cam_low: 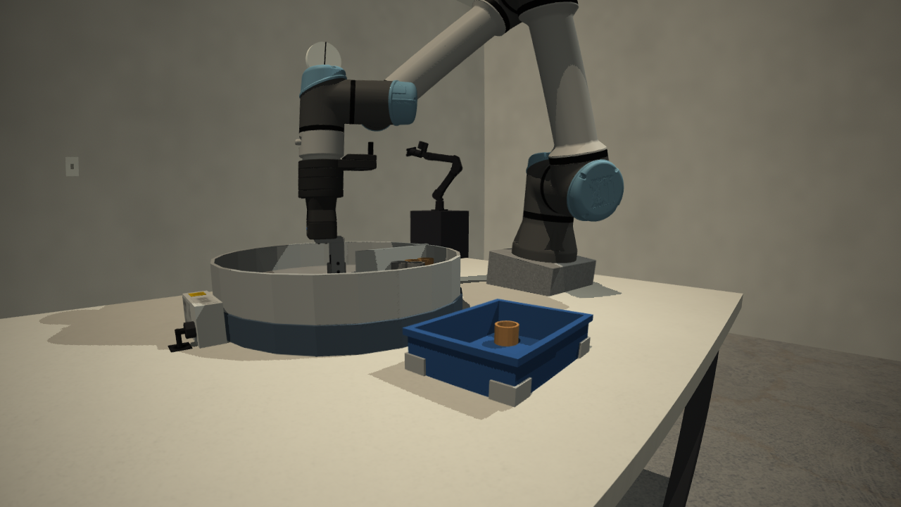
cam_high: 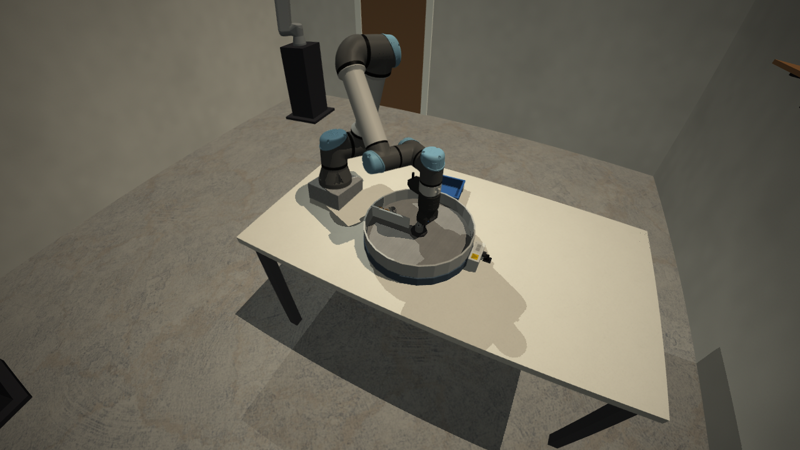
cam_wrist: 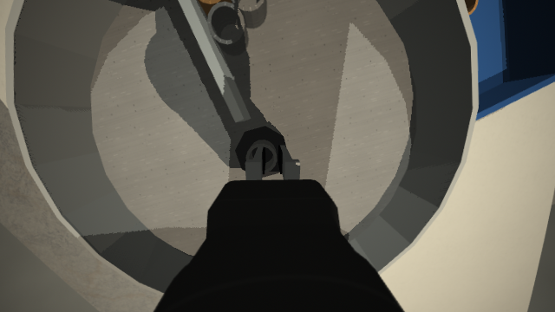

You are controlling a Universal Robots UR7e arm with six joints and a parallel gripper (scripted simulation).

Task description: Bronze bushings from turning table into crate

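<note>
Right now my hand is 3 cm above the turning table, 1 cm to the left of it and 1 cm short of it. Round my hand: blue crate (33 cm to the left, 6 cm below, 1 cm behind).
</note>
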